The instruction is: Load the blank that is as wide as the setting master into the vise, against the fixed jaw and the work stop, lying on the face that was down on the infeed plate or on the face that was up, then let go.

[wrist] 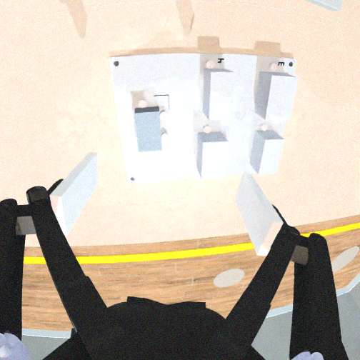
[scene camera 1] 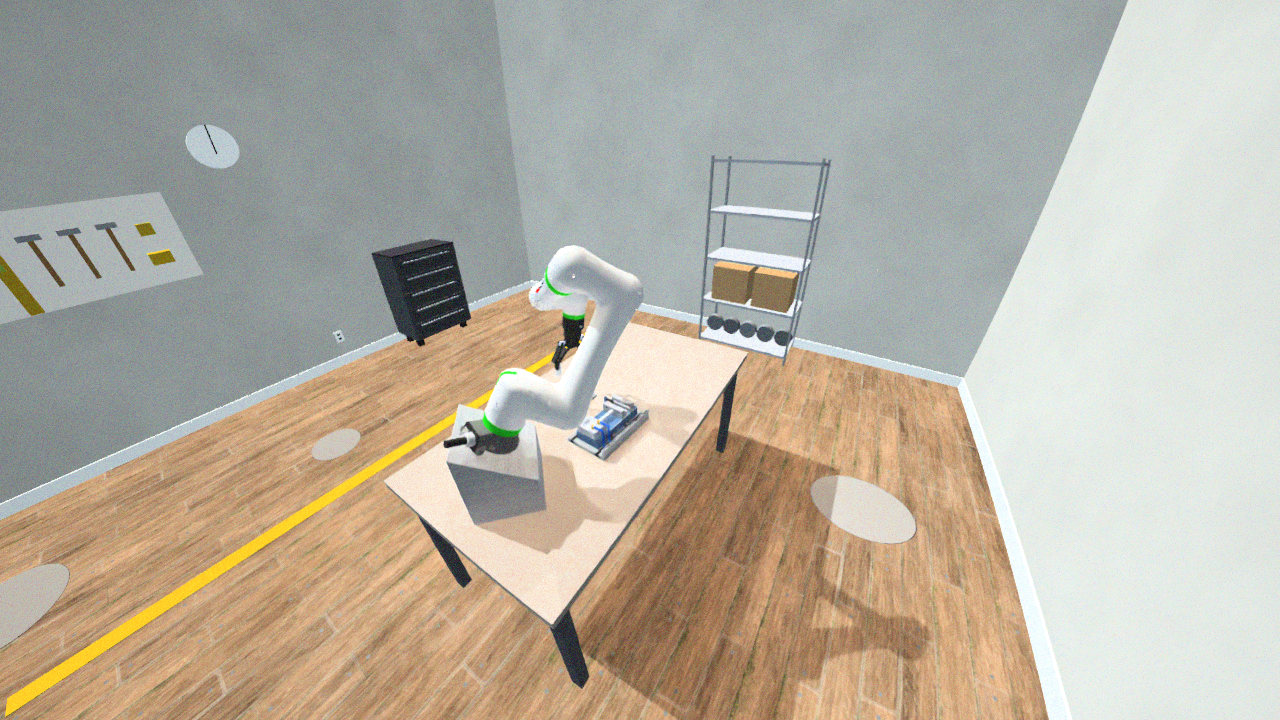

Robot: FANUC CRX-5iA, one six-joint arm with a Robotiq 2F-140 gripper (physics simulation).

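Seen in the pictures: arm's base, link origin: (scene camera 1: 495, 437).
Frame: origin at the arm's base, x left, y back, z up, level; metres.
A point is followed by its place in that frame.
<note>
In the wrist view the white infeed plate (wrist: 160, 70) lies on the table beyond the fingertips. The blue-grey block with a dark end (wrist: 148, 130), which looks like the setting master, lies at its left. Pale blanks stand in two columns: upper middle blank (wrist: 220, 97), lower middle blank (wrist: 213, 157), upper right blank (wrist: 281, 97), lower right blank (wrist: 270, 157). The upper right one looks widest. My gripper (wrist: 169, 177) (scene camera 1: 559, 362) {x 0.184, y -0.511, z -0.077 m} is wide open and empty, above the table and short of the plate. The blue and grey vise (scene camera 1: 610, 424) {x -0.136, y -0.404, z -0.158 m} sits mid-table; its jaws are too small to make out.
The arm's grey pedestal block (scene camera 1: 501, 488) {x -0.120, y 0.087, z -0.076 m} stands on the near part of the table (scene camera 1: 680, 358) {x -0.055, y -1.111, z -0.218 m}. A pale edge of something (wrist: 327, 4) shows at the wrist view's top right. A shelf rack (scene camera 1: 771, 162) and a black drawer cabinet (scene camera 1: 434, 286) stand away from the table.
</note>
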